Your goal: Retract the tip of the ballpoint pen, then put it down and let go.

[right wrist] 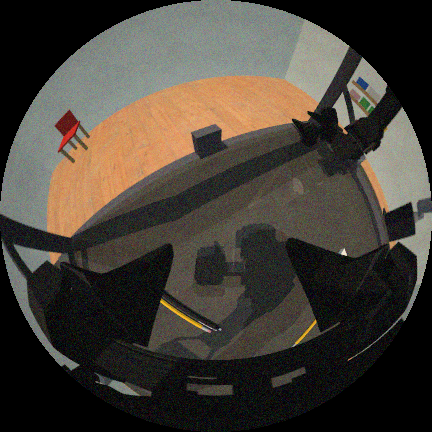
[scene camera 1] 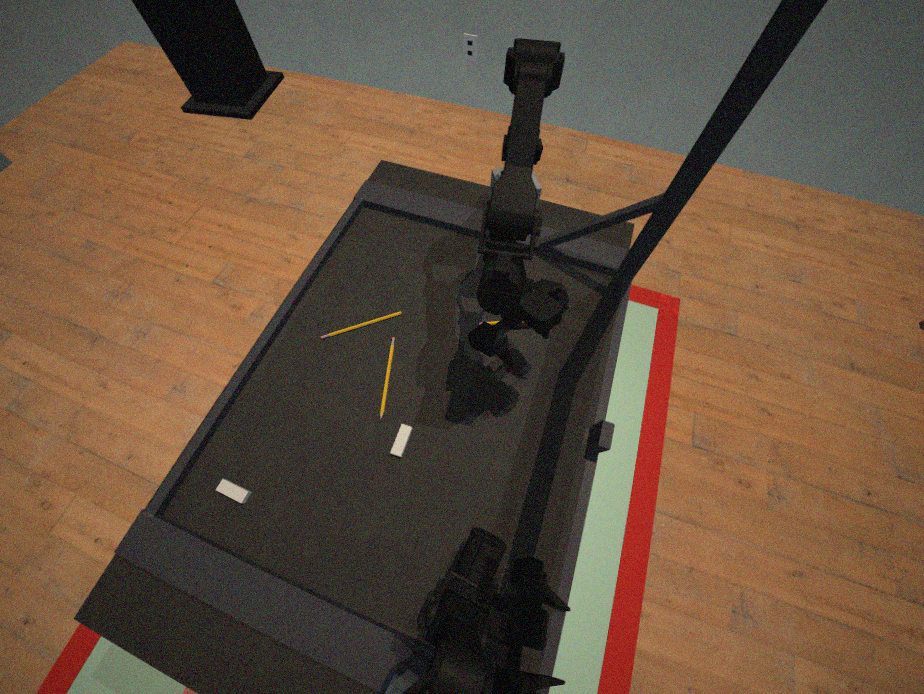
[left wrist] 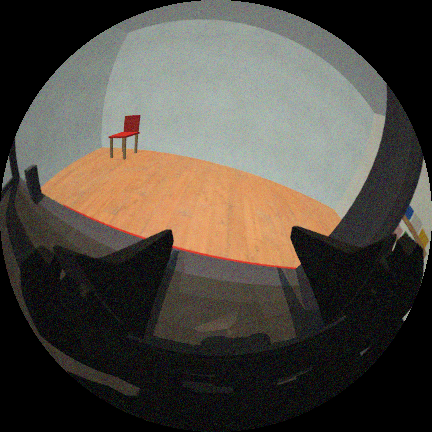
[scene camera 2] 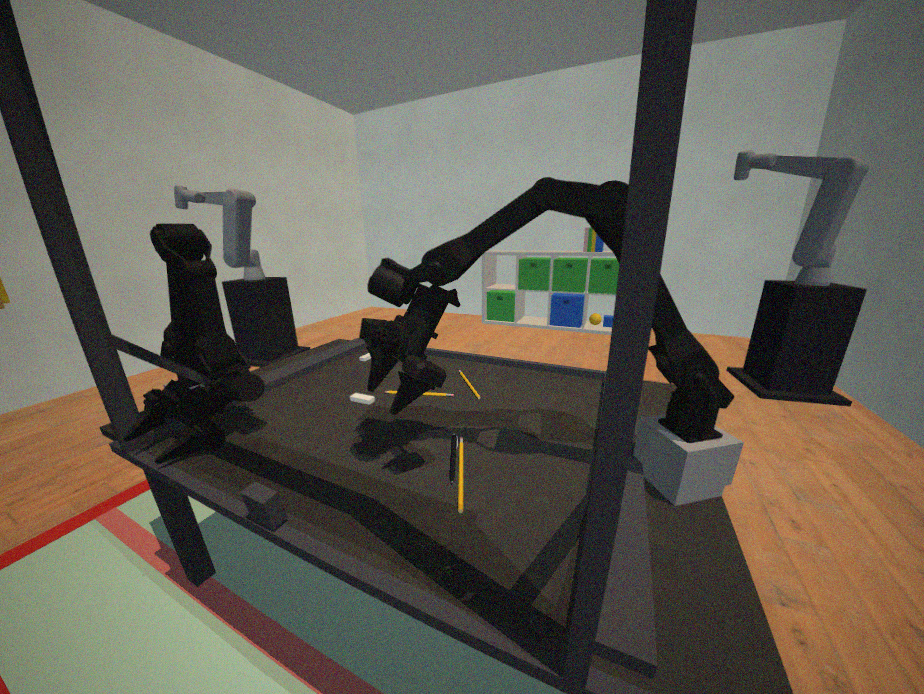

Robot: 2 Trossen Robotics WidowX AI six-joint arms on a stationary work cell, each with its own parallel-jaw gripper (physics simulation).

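Frame: origin at the left arm's base, x ahead, y left, z up, level; centimetres.
Seen in the pictures: left gripper, between the fingertips: [right wrist: 299,115] [scene camera 1: 566,644] [left wrist: 233,234] [scene camera 2: 139,451]; right gripper, between the fingertips: [right wrist: 231,247] [scene camera 1: 528,352] [scene camera 2: 380,401]; left arm's base, origin of its link: [scene camera 2: 193,381]; right arm's base, origin of its link: [scene camera 2: 688,429].
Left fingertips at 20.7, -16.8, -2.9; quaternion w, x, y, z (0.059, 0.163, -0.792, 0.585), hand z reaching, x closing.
Offsets run from my left fingertips to a thing's top centre, as dx, dy, dz. Level surfaces: height alone.
The black ballpoint pen @(+48.0, +32.4, -2.0) [scene camera 2: 453,459] [right wrist: 192,313] lies on the dark table, close beside a yellow pencil @(+51.0, +30.1, -2.3) [scene camera 2: 460,478] [right wrist: 181,314]. In scene camera 1 the right arm hides the pen; a bit of that pencil [scene camera 1: 490,322] shows there. Whether the pen's tip is out is too small to tell. My right gripper [scene camera 2: 383,399] [right wrist: 231,247] is open and empty, above the table and pointing down; in its wrist view the pen lies beyond the inner edge of the left-hand finger. My left gripper [scene camera 1: 564,645] [scene camera 2: 143,448] [left wrist: 233,234] is open and empty near the table's edge, far from the pen.
Two more yellow pencils @(+33.3, +61.9, -2.3) [scene camera 1: 362,324] @(+25.2, +49.6, -2.2) [scene camera 1: 387,377] and two white blocks @(+15.2, +39.8, -1.8) [scene camera 1: 401,440] @(-7.9, +63.0, -1.8) [scene camera 1: 233,490] lie on the table @(dz -3.0) [scene camera 1: 298,448]. A dark frame post [scene camera 2: 625,358] stands in front of the right arm in scene camera 2. A small dark box @(+33.2, +5.7, +2.7) [scene camera 1: 600,438] [right wrist: 207,140] sits on the table's edge.
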